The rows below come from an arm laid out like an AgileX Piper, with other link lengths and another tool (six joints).
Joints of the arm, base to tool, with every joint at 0 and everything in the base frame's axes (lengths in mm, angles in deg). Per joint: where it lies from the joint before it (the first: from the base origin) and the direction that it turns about. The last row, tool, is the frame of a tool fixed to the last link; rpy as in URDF.
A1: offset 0 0 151.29 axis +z
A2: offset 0 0 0 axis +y
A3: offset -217.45 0 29.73 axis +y
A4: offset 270.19 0 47.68 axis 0.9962 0 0.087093
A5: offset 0 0 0 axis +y
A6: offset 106.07 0 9.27 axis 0.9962 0 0.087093
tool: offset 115.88 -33 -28.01 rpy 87.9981 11.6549 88.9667
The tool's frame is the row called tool.
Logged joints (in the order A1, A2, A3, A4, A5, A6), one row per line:
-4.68 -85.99 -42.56 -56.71 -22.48 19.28
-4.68 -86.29 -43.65 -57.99 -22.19 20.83
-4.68 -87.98 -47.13 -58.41 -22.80 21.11
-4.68 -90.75 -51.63 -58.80 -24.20 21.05
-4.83 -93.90 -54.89 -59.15 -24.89 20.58
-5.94 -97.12 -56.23 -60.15 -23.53 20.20
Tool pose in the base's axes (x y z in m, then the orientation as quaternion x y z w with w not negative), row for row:
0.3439 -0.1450 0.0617 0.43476 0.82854 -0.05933 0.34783
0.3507 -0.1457 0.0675 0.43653 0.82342 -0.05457 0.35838
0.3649 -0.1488 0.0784 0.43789 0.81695 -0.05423 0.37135
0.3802 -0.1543 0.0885 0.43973 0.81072 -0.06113 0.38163
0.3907 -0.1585 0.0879 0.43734 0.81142 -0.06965 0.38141
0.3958 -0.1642 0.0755 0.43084 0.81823 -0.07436 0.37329
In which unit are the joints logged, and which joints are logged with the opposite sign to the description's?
The joints are logged in degrees. Opposite sign: A2, A5.
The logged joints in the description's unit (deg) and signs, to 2 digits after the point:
-4.68 85.99 -42.56 -56.71 22.48 19.28
-4.68 86.29 -43.65 -57.99 22.19 20.83
-4.68 87.98 -47.13 -58.41 22.80 21.11
-4.68 90.75 -51.63 -58.80 24.20 21.05
-4.83 93.90 -54.89 -59.15 24.89 20.58
-5.94 97.12 -56.23 -60.15 23.53 20.20

